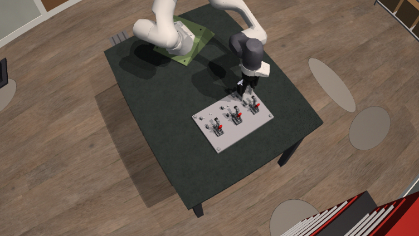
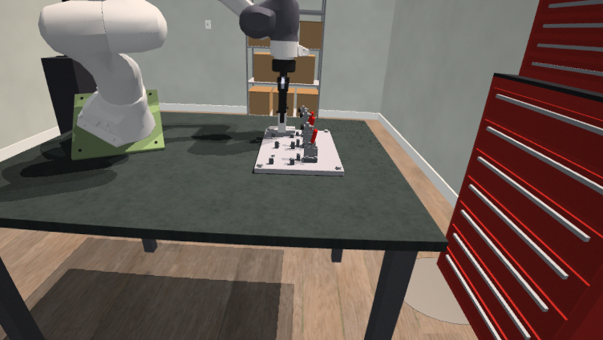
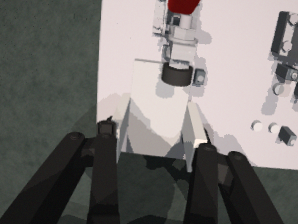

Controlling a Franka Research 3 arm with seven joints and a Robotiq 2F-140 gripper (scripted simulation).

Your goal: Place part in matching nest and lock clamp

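Right now the part is 30 mm below my hand. From my hand the other things lie so: light grey fixture plate: 110 mm to the right, 60 mm ahead, 50 mm below; clamp: 80 mm ahead, 10 mm below.
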